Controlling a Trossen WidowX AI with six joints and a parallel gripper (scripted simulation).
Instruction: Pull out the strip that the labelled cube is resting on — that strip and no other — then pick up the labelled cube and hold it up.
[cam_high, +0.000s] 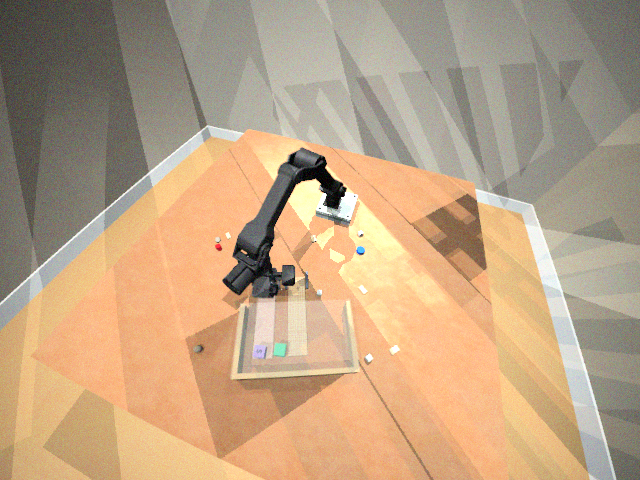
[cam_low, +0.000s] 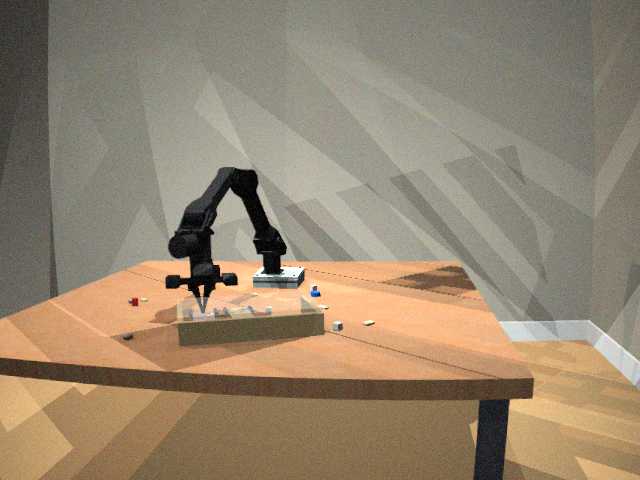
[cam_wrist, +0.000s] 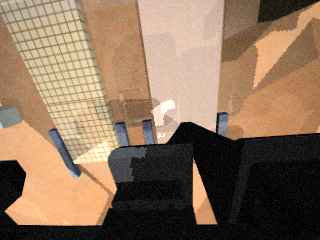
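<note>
My gripper tip is 9 cm short of the pale pink strip and 4 cm to the right of it. From my gripper tip the other things lie so: red piece 24 cm to the right, 7 cm behind, 1 cm above; then purple cube 19 cm ahead, 7 cm to the left, 2 cm above; then blue piece 26 cm to the left, 25 cm behind.
</note>
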